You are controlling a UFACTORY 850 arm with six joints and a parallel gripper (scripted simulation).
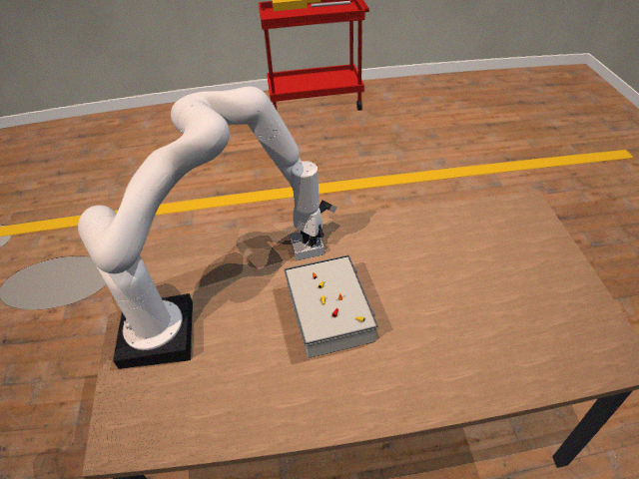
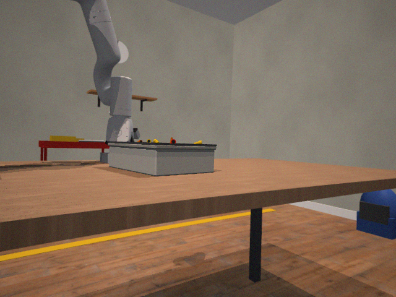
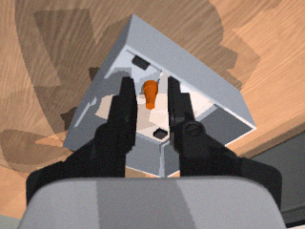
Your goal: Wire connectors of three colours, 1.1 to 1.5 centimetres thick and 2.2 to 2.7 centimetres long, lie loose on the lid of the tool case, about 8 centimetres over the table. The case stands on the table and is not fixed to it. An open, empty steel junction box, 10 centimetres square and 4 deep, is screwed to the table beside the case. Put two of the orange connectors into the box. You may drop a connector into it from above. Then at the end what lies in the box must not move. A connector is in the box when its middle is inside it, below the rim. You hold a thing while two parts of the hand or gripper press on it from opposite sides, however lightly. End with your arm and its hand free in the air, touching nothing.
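Now: hand 10 mm past the grey tool case, 320 mm to the left of it and 30 mm below it. Round my hand: red connector (10 mm behind, 390 mm to the right, 60 mm above).
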